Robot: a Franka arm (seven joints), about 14 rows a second.
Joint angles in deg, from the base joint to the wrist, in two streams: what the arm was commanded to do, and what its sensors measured. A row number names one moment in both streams.
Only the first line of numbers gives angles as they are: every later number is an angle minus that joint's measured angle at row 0.
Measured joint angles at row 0:
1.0 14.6 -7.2 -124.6 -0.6 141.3 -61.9
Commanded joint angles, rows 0 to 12:
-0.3 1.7 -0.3 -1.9 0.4 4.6 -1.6
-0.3 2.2 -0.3 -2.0 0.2 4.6 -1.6
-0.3 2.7 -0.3 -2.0 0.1 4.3 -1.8
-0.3 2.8 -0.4 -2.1 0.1 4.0 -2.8
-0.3 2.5 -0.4 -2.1 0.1 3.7 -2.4
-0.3 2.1 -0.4 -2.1 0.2 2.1 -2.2
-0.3 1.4 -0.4 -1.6 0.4 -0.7 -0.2
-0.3 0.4 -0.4 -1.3 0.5 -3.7 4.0
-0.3 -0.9 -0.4 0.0 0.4 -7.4 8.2
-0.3 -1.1 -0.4 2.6 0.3 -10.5 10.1
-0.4 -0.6 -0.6 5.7 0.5 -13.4 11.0
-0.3 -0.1 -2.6 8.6 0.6 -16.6 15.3
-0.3 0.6 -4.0 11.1 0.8 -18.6 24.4
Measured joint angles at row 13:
-0.1 -0.1 -1.6 5.8 0.2 -13.7 14.7
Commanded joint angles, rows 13 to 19:
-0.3 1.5 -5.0 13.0 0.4 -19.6 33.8
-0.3 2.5 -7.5 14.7 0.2 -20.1 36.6
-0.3 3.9 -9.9 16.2 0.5 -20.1 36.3
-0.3 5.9 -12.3 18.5 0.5 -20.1 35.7
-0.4 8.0 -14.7 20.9 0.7 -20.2 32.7
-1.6 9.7 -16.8 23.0 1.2 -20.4 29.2
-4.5 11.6 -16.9 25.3 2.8 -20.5 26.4
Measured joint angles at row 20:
-1.2 6.3 -15.3 18.5 0.5 -18.7 31.1
